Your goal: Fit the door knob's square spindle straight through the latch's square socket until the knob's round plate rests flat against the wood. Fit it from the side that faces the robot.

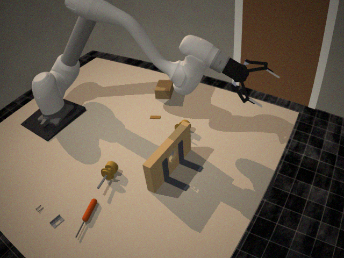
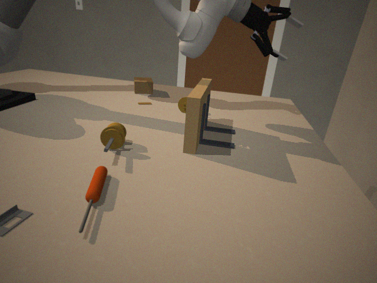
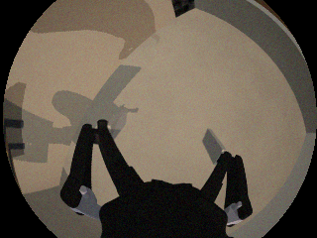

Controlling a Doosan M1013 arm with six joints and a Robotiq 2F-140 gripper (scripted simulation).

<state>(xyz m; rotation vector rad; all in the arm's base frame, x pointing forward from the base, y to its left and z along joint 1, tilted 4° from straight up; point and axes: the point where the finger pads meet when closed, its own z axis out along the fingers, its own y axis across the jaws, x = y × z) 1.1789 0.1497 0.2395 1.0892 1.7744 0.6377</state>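
Right now my hand is 59 cm past the brass door knob, 44 cm to the left of it and 26 cm above it. Also, from my hand: brass round piece (39 cm behind, 4 cm to the right, 27 cm below); latch socket (36 cm behind, 29 cm to the right, 21 cm below); upright wooden board (36 cm behind, 29 cm to the right, 21 cm below).
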